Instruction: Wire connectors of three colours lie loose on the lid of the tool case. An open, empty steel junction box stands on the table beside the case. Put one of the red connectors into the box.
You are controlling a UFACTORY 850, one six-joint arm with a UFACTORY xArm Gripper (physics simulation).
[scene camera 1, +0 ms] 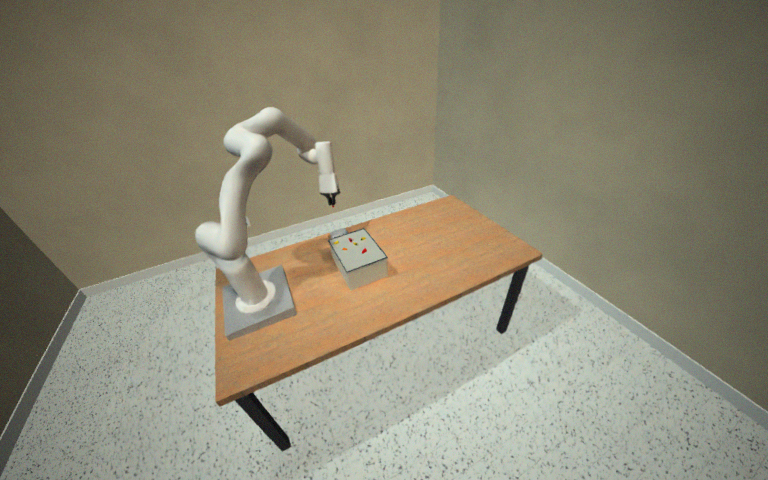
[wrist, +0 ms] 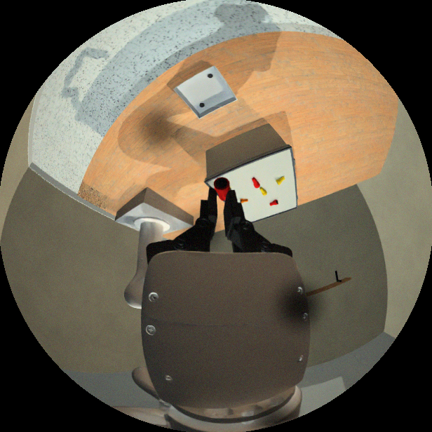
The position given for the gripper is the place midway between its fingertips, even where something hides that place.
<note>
In view: the gripper (wrist: 219,199), a tool case (scene camera 1: 358,269) and a steel junction box (wrist: 204,92).
The tool case shows as well in the wrist view (wrist: 260,152).
</note>
